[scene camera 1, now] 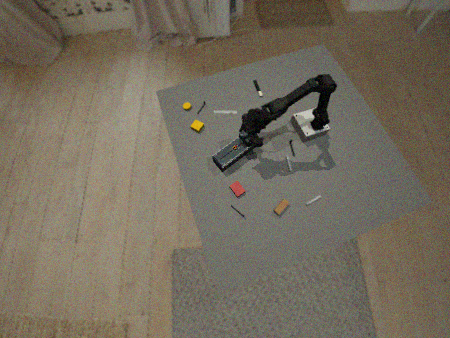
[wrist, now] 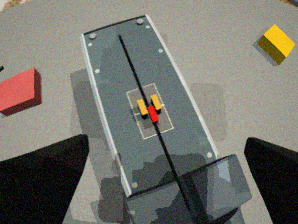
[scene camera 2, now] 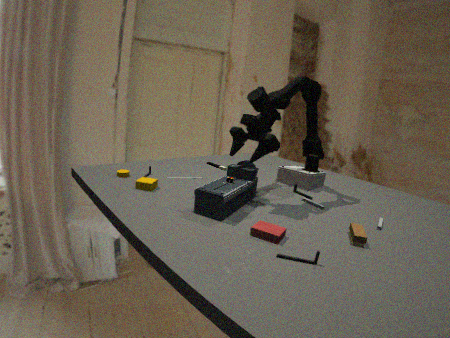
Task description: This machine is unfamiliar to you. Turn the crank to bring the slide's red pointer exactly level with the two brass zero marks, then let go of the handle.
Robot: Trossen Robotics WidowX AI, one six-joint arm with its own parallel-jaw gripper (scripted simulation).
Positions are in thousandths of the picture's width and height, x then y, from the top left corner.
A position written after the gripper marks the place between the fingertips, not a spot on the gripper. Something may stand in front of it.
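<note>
Scene camera 2 shows the gripper (scene camera 2: 534,469), open and holding nothing, and a machine (scene camera 2: 483,593). In the wrist view: the gripper (wrist: 572,650) and the machine (wrist: 586,739). Scene camera 1 shows the machine (scene camera 1: 506,463).
</note>
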